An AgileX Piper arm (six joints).
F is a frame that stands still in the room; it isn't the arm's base.
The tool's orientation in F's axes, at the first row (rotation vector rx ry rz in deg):
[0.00 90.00 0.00]
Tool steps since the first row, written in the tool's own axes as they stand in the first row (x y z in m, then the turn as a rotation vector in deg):
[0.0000 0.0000 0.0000 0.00 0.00 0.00]
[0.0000 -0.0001 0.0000 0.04 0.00 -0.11]
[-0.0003 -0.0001 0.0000 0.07 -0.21 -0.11]
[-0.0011 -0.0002 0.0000 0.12 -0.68 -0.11]
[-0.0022 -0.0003 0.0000 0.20 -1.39 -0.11]
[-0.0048 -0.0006 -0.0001 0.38 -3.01 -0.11]
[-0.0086 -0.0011 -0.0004 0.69 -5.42 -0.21]
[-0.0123 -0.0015 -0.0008 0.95 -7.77 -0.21]
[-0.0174 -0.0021 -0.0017 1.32 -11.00 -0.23]
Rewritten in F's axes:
[0.0000 0.0000 0.0000 0.00 0.00 0.00]
[0.0000 -0.0001 0.0000 -0.11 0.00 -0.04]
[0.0000 -0.0001 0.0003 -0.11 -0.21 -0.07]
[0.0000 -0.0002 0.0011 -0.11 -0.68 -0.12]
[0.0000 -0.0003 0.0022 -0.11 -1.39 -0.20]
[-0.0001 -0.0006 0.0048 -0.11 -3.01 -0.38]
[-0.0004 -0.0011 0.0086 -0.21 -5.42 -0.69]
[-0.0008 -0.0015 0.0123 -0.21 -7.77 -0.95]
[-0.0017 -0.0021 0.0174 -0.23 -11.00 -1.32]

